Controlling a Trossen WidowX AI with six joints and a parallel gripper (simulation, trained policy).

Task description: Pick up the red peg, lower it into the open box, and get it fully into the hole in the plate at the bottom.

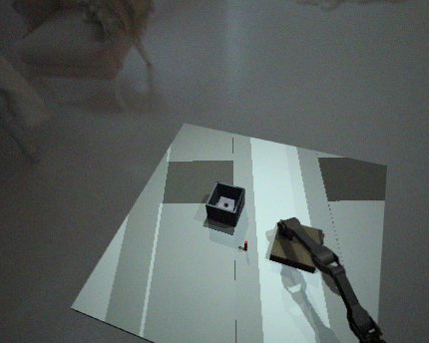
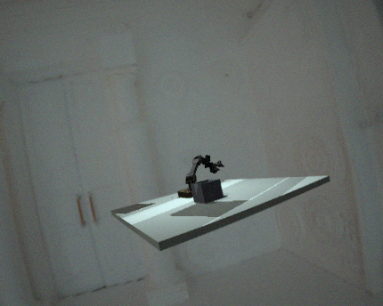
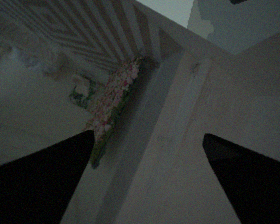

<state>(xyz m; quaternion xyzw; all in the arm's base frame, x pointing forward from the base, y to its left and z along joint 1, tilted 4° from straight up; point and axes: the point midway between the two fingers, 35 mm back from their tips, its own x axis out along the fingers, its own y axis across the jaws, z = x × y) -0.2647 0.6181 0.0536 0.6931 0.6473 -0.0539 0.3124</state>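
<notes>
The red peg lies 45 cm ahead of my gripper tip, 56 cm to the right of it and 10 cm below it. The rest, counted from my gripper tip: pale plate (58 cm ahead, 77 cm to the right, 10 cm below).
</notes>
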